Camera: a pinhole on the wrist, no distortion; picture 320 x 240 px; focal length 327.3 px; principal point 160.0 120.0 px. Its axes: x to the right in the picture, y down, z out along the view. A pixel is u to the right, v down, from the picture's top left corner.
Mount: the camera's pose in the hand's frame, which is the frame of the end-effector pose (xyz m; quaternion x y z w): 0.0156 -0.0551 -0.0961 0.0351 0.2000 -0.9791 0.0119
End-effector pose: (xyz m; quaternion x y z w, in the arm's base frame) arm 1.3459 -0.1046 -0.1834 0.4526 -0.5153 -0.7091 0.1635
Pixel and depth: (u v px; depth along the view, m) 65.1 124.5 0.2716
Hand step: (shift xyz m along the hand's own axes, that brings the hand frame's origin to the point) 0.0769 -0.1644 0.1574
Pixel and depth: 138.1 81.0 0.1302
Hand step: 0.0154 -0.0919 0.0301
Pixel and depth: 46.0 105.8 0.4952
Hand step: 0.1551 -0.2281 0.3793
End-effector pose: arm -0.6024 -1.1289 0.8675 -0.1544 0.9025 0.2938 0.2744
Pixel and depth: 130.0 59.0 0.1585
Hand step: 0.0188 -0.0900 0.0619
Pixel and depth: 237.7 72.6 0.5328
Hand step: -0.1475 -0.1944 0.4136
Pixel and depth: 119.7 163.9 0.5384
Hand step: 0.0500 -0.3322 0.3746
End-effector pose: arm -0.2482 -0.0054 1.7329 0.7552 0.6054 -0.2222 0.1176
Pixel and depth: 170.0 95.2 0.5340
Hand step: -0.0363 -0.2276 0.4085
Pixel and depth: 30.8 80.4 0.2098
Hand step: 0.0838 -0.1133 0.1124
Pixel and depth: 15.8 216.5 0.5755
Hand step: 0.2380 -0.4347 0.3843
